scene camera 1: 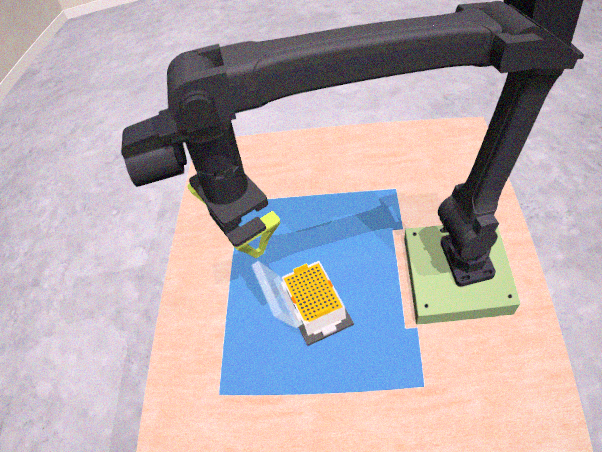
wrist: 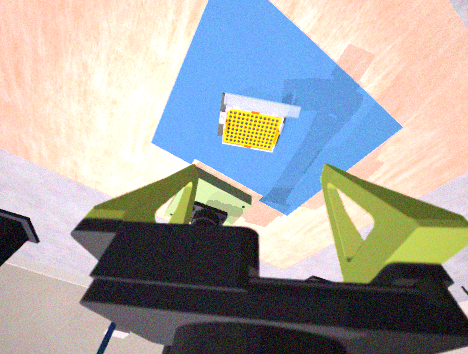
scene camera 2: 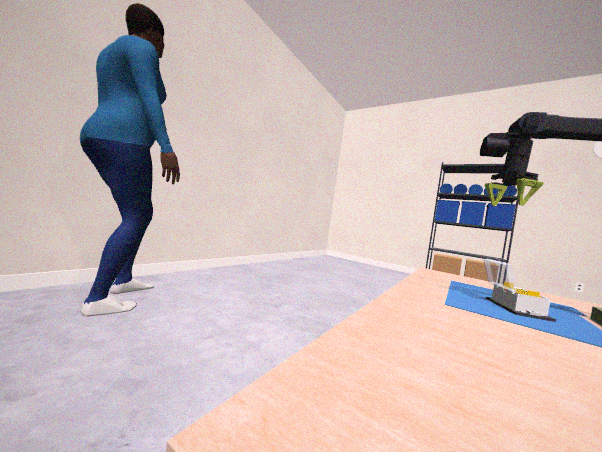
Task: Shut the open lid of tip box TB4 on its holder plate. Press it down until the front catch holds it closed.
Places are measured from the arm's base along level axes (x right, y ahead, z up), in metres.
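Pixels of known places: gripper, fingertip midpoint: (scene camera 1: 241,233) (wrist: 257,170) (scene camera 2: 506,205); arm's base, origin of the base link: (scene camera 1: 466,259) (wrist: 206,214).
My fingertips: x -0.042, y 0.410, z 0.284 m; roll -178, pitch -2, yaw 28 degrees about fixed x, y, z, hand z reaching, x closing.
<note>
For each thing: its top centre in the pictures, then the offset to it from my fingertips. "spot": a spot on its surface instead. Level surfaces: height alone.
- tip box, middle of its top: (scene camera 1: 311,290) (wrist: 251,132) (scene camera 2: 520,289) dx +0.035, dy -0.079, dz -0.262 m
- yellow perforated rack, middle of its top: (scene camera 1: 311,288) (wrist: 251,133) (scene camera 2: 520,286) dx +0.035, dy -0.079, dz -0.253 m
- dark holder plate, surface spot: (scene camera 1: 311,341) spot: dx -0.048, dy -0.058, dz -0.319 m
- blue mat, its level: dz -0.328 m
- wooden table, its level: dz -0.331 m
The tip box (scene camera 1: 326,320) (scene camera 2: 531,305) is white with a yellow perforated rack (scene camera 1: 313,292) (scene camera 2: 525,292) (wrist: 252,130). It sits on the dark holder plate (scene camera 1: 311,341) (scene camera 2: 546,318) (wrist: 220,131) on the blue mat. Its clear lid (scene camera 1: 275,295) (scene camera 2: 496,270) (wrist: 260,104) stands open, tilted up and outward from one long side. Small orange tabs show on both long sides; the front catch cannot be made out clearly. The label TB4 is not readable. My gripper (scene camera 1: 235,237) (scene camera 2: 509,204) (wrist: 257,170) is open and empty, high above the lid side of the box. Its far fingertip is hidden in scene camera 1.
The blue mat (scene camera 1: 260,367) (scene camera 2: 465,299) (wrist: 200,85) lies on the wooden table (scene camera 1: 190,420) (scene camera 2: 380,375). The arm stands on a green base block (scene camera 1: 470,305) to the right. A person (scene camera 2: 125,100) stands on the floor beyond the table. A shelf rack (scene camera 2: 472,226) stands by the wall.
</note>
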